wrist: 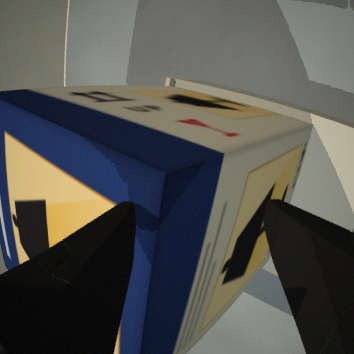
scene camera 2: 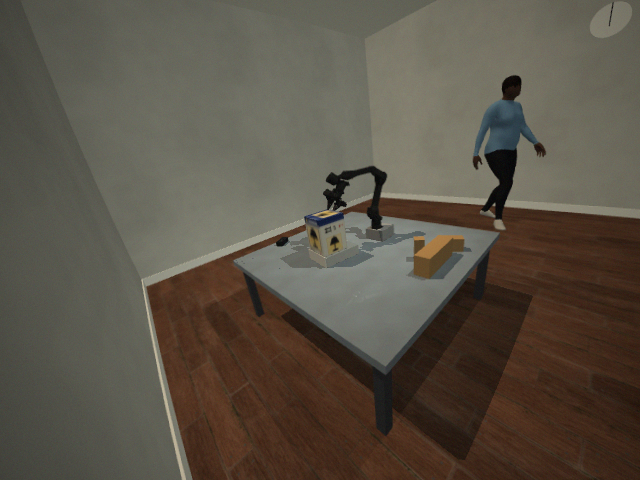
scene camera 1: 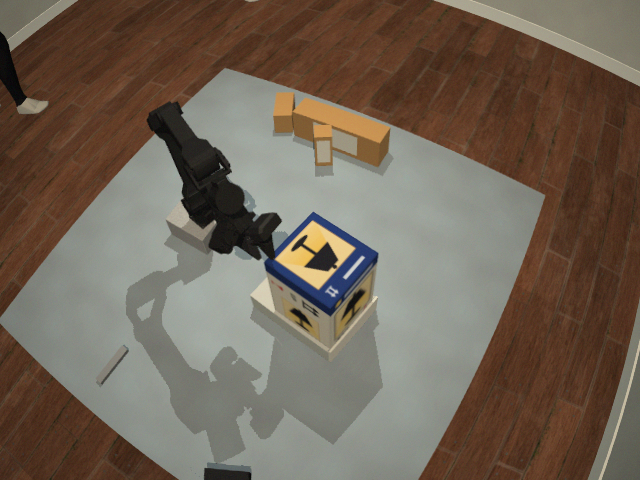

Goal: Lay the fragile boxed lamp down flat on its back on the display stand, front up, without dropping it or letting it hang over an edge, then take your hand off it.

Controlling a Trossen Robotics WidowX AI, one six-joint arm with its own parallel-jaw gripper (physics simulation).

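Places are measured from the arm's base along level axes (x left, y down, z back), in millimetres.
Pixels of known places: gripper, between the fingertips: (wrist: 200, 213) (scene camera 1: 266, 258); arm's base, origin of its link: (scene camera 2: 376, 227) (scene camera 1: 203, 215).
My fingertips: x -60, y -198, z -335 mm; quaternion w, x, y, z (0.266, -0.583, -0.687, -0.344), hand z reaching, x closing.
Ahead of a thing's pixels: the offset from my fingertips to its top centre.
The boxed lamp {dx +70, dy -14, dz -93 mm} (scene camera 1: 315, 255) (scene camera 2: 325, 232) (wrist: 192, 165) is a tall cream box with a blue-edged top and black lamp pictures on yellow. It stands upright on the low cream display stand (scene camera 1: 263, 298) (scene camera 2: 349, 251) (wrist: 334, 142), with a strip of the stand bare on the arm's side. My gripper (scene camera 1: 265, 255) (scene camera 2: 336, 207) (wrist: 200, 213) is open with nothing held. Its fingertips are at the box's upper edge, at the left corner of the top in scene camera 1. In the wrist view the blue edge shows between the fingers. Whether a finger touches the box is unclear.
A long orange block {dx +567, dy +165, dz +259 mm} (scene camera 1: 341, 126) (scene camera 2: 434, 255) and two small ones {dx +535, dy +195, dz +473 mm} (scene camera 1: 283, 112) {dx +475, dy +145, dz +253 mm} (scene camera 1: 323, 145) stand near one table edge. The arm's base block (scene camera 1: 188, 228) (scene camera 2: 379, 232) is beside the stand. A grey bar {dx -432, dy +263, dz +237 mm} (scene camera 1: 112, 365) and a dark object {dx -428, dy +240, dz -216 mm} (scene camera 1: 227, 473) (scene camera 2: 281, 241) also show.
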